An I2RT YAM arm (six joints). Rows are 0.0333 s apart.
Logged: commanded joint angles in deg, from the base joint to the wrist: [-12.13, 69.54, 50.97, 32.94, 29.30, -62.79]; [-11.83, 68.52, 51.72, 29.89, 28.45, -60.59]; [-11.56, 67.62, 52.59, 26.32, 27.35, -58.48]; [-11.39, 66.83, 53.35, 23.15, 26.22, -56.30]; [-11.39, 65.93, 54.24, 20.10, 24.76, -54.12]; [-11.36, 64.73, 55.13, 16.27, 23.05, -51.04]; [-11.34, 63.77, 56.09, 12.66, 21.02, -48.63]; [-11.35, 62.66, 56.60, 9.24, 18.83, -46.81]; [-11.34, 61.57, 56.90, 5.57, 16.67, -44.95]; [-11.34, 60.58, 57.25, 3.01, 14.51, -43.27]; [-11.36, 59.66, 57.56, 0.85, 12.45, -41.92]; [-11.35, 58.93, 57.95, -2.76, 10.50, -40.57]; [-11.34, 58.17, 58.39, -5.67, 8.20, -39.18]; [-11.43, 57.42, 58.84, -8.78, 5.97, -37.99]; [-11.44, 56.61, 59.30, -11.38, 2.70, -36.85]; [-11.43, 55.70, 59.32, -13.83, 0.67, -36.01]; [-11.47, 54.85, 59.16, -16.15, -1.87, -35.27]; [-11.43, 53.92, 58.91, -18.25, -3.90, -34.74]
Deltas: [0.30, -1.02, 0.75, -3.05, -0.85, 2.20]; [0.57, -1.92, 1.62, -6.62, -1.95, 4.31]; [0.74, -2.71, 2.38, -9.79, -3.08, 6.49]; [0.74, -3.61, 3.27, -12.84, -4.54, 8.67]; [0.77, -4.81, 4.16, -16.67, -6.25, 11.75]; [0.79, -5.77, 5.12, -20.28, -8.28, 14.16]; [0.78, -6.88, 5.63, -23.70, -10.47, 15.98]; [0.79, -7.97, 5.93, -27.37, -12.63, 17.84]; [0.79, -8.96, 6.28, -29.93, -14.79, 19.52]; [0.77, -9.88, 6.59, -32.09, -16.85, 20.87]; [0.78, -10.61, 6.98, -35.70, -18.80, 22.22]; [0.79, -11.37, 7.42, -38.61, -21.10, 23.61]; [0.70, -12.12, 7.87, -41.72, -23.33, 24.80]; [0.69, -12.93, 8.33, -44.32, -26.60, 25.94]; [0.70, -13.84, 8.35, -46.77, -28.63, 26.78]; [0.66, -14.69, 8.19, -49.09, -31.17, 27.52]; [0.70, -15.62, 7.94, -51.19, -33.20, 28.05]
